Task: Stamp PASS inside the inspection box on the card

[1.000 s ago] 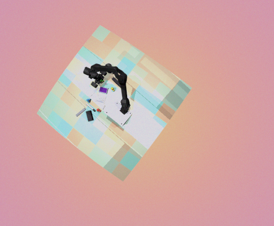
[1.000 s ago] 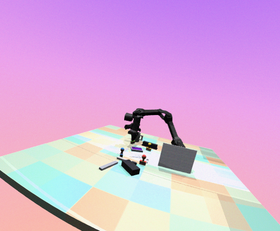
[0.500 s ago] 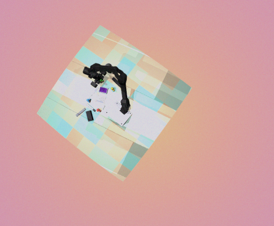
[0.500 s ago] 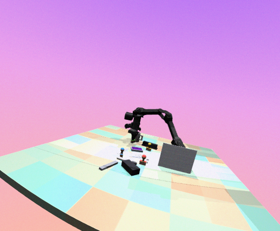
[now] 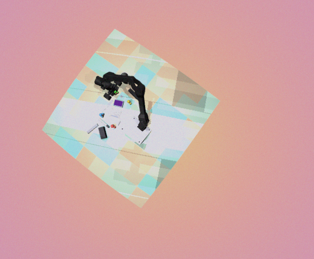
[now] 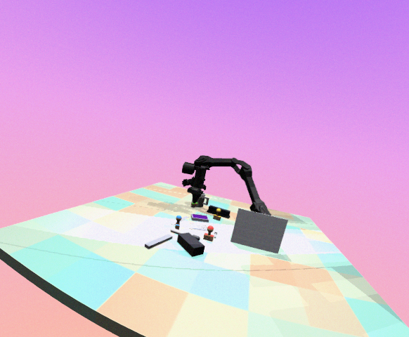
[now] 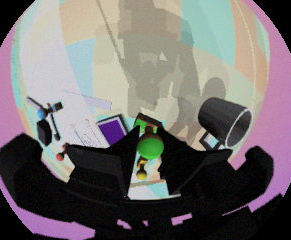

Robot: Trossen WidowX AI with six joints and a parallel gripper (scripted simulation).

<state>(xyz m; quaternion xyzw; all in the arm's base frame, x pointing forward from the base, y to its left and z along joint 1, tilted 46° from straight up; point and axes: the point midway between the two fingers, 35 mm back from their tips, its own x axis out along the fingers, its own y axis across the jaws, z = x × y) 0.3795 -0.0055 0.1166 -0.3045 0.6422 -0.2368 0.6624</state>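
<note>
My gripper tip is 6 cm to the right of the purple ink pad, 6 cm past it and 6 cm above it. The rest, counted from my gripper tip: green-knobbed stamp (right at my gripper tip); yellow-knobbed stamp (14 cm behind, 4 cm below, 1 cm to the right); white card (15 cm to the left, 10 cm behind, 6 cm below).
</note>
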